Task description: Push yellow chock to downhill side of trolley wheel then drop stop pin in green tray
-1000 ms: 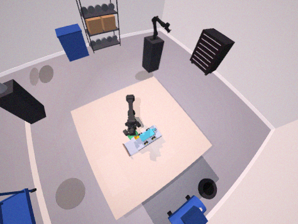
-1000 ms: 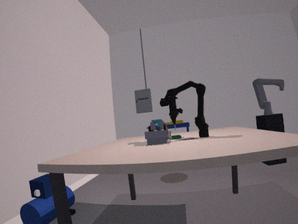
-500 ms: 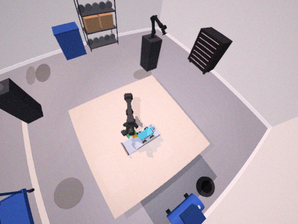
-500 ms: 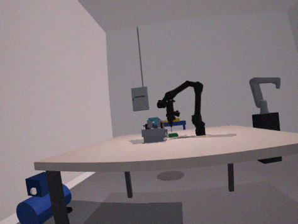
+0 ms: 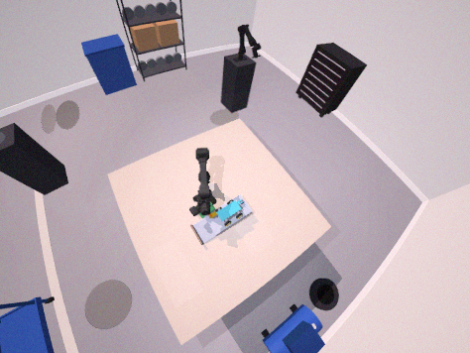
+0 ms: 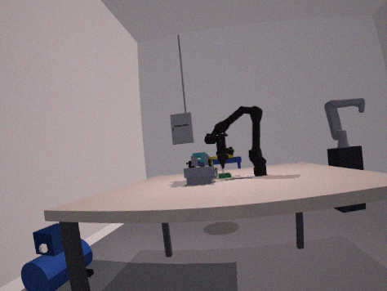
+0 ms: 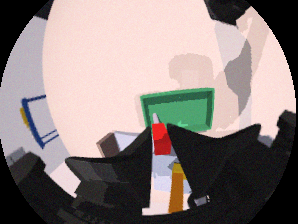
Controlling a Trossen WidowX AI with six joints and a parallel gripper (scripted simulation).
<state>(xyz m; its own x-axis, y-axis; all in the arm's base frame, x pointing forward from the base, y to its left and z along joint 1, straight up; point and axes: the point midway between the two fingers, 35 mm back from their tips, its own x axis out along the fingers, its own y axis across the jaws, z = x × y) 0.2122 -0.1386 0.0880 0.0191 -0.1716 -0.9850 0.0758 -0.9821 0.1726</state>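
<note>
Now: the red-headed stop pin right at my gripper tip. Round my gripper tip: yellow chock 70 mm ahead, 50 mm to the left, 30 mm above; then cyan trolley 120 mm ahead, 140 mm to the left, 60 mm above.
</note>
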